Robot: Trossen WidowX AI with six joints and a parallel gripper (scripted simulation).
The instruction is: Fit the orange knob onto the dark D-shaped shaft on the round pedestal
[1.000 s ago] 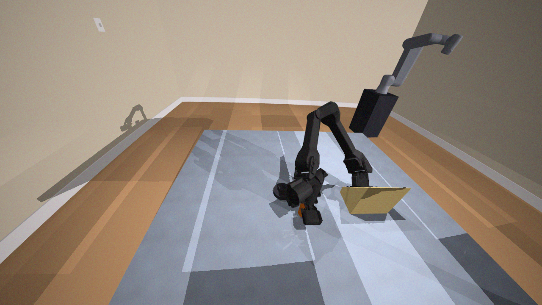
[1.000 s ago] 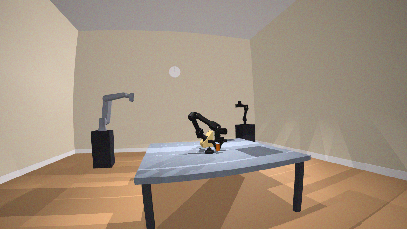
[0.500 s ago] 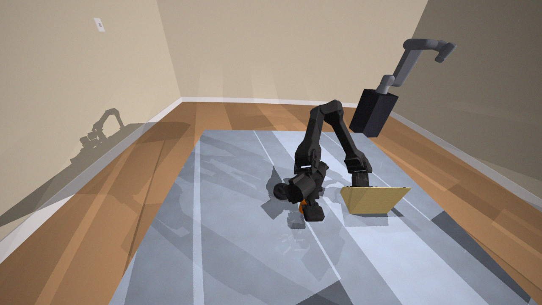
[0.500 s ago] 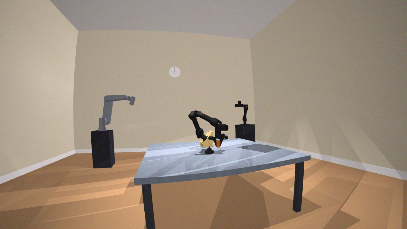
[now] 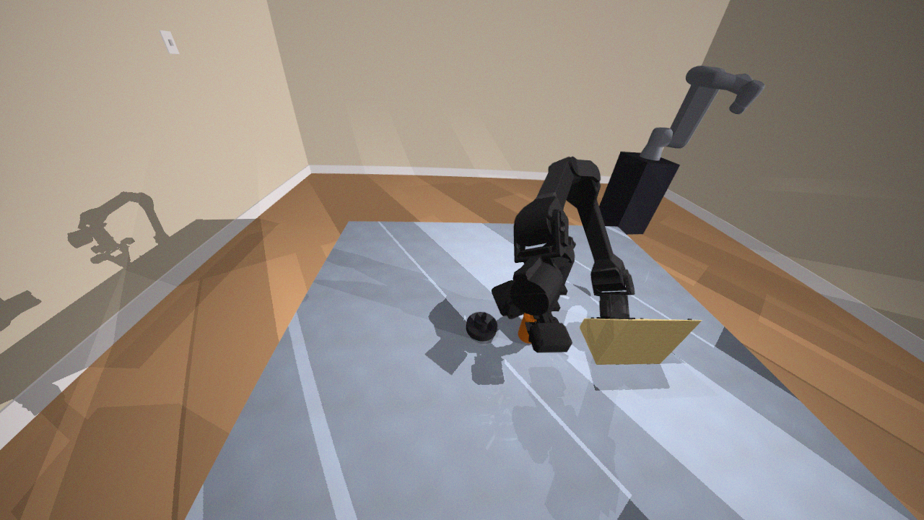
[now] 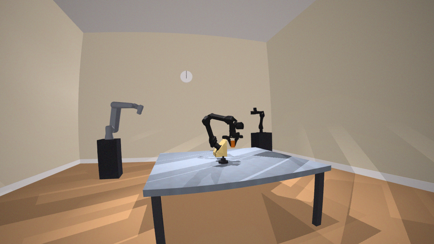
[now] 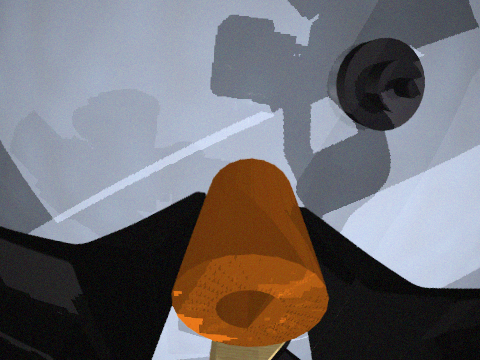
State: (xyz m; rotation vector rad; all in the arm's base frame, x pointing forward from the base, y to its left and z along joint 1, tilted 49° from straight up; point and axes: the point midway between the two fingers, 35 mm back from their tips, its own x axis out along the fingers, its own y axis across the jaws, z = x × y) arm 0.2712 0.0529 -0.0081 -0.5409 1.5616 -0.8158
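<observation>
The dark round pedestal lies 6 cm ahead of my gripper tip, 12 cm to the right of it and 10 cm below it. The rest, counted from my gripper tip: orange knob 2 cm above.
</observation>
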